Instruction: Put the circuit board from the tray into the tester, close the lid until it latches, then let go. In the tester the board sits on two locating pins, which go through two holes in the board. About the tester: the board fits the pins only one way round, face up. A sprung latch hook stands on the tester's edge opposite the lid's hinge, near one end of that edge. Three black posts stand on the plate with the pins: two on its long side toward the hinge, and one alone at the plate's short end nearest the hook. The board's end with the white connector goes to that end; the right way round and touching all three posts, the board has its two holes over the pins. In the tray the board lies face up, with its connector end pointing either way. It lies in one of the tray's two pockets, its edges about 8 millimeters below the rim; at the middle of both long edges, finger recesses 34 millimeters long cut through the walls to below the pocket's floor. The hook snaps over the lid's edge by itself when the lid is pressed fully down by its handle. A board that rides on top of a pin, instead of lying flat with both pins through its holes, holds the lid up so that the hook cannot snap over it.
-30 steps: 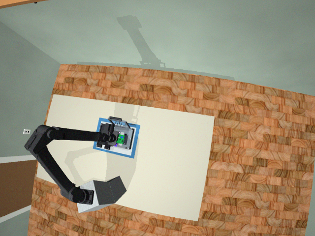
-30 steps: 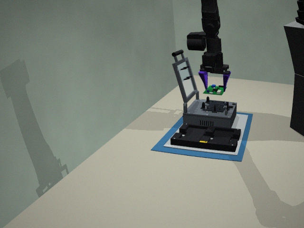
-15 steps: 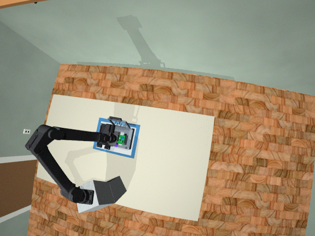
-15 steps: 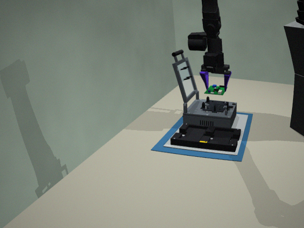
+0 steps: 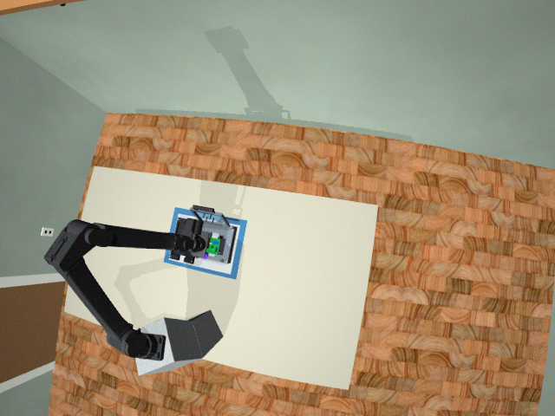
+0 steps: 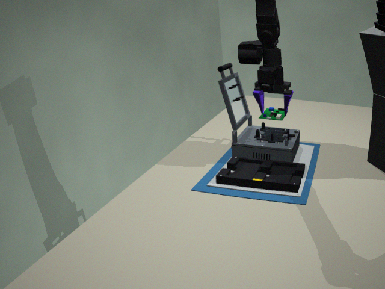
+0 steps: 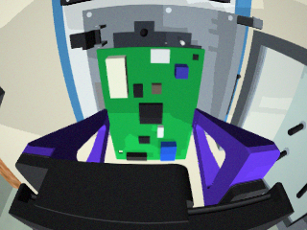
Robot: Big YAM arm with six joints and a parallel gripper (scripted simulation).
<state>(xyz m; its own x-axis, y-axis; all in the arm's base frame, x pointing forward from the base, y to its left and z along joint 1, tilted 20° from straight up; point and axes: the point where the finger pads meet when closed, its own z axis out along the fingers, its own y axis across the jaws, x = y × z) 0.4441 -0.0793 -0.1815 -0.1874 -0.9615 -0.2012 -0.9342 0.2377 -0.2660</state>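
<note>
Now: hand right at the green circuit board. From my hand the other things lie so: tester (40 mm ahead, 30 mm to the left, 20 mm below); then tester lid (120 mm ahead, 30 mm to the right, 50 mm above); then tester plate (10 mm ahead, 60 mm below).
</note>
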